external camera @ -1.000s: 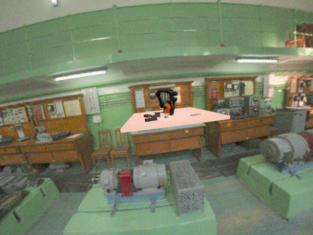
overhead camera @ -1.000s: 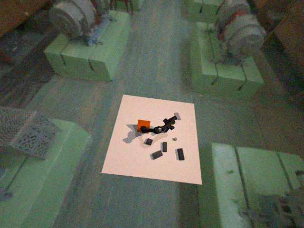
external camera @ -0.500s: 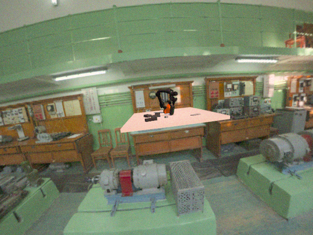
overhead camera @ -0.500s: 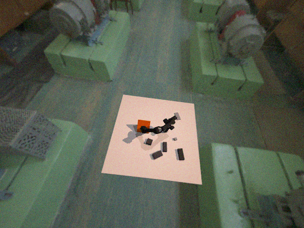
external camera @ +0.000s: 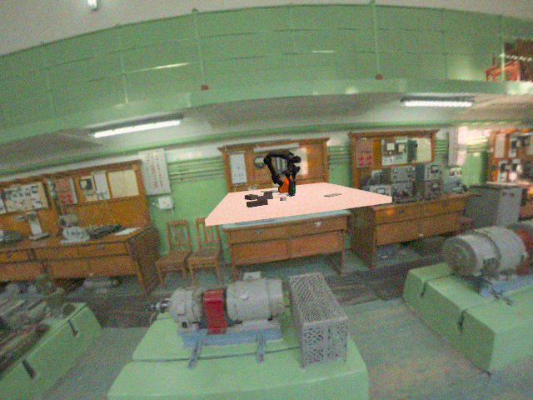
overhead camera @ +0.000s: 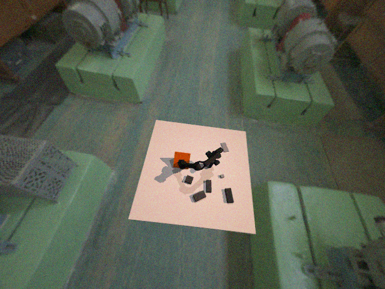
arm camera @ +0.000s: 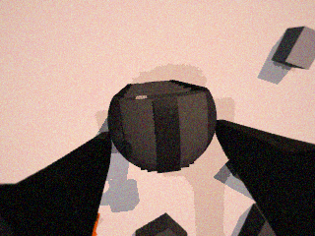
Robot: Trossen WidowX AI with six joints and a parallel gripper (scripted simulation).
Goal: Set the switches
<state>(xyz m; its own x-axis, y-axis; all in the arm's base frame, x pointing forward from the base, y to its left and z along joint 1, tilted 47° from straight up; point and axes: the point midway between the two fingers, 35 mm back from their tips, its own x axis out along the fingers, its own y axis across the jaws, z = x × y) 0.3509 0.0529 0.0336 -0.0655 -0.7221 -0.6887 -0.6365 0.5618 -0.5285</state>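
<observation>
The small dark block lies 24 cm behind my gripper tip, 19 cm to the right of it and 12 cm below it. The rest, counted from my gripper tip: grey plate 29 cm to the left, 22 cm ahead, 13 cm below; longer block 35 cm to the right, 21 cm ahead, 12 cm below; small grey part 15 cm ahead, 13 cm to the right, 12 cm below.
</observation>
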